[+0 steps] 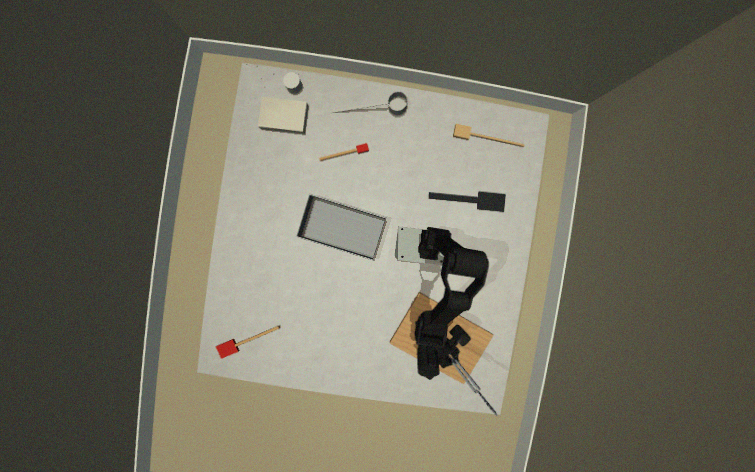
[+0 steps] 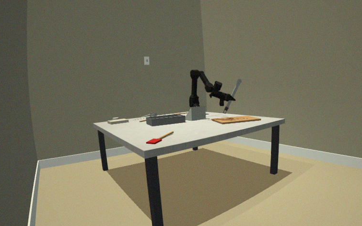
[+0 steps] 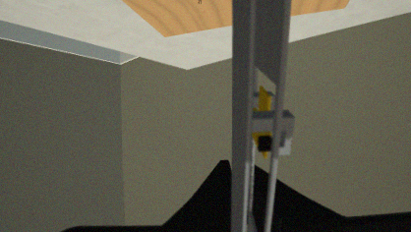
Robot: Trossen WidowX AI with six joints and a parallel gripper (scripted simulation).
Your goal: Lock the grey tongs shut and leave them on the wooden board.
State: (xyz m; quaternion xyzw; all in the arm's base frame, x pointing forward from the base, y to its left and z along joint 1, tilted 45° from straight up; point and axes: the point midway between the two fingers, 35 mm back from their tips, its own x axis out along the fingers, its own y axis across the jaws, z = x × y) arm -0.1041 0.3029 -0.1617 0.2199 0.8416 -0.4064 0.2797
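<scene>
Right now the wooden board is 160 mm below my gripper tip. From my gripper tip the other things lie so: black spatula (50 mm behind, 580 mm to the right, 170 mm below); roasting tin (460 mm ahead, 400 mm to the right, 140 mm below); red spatula (810 mm ahead, 130 mm to the left, 170 mm below).
</scene>
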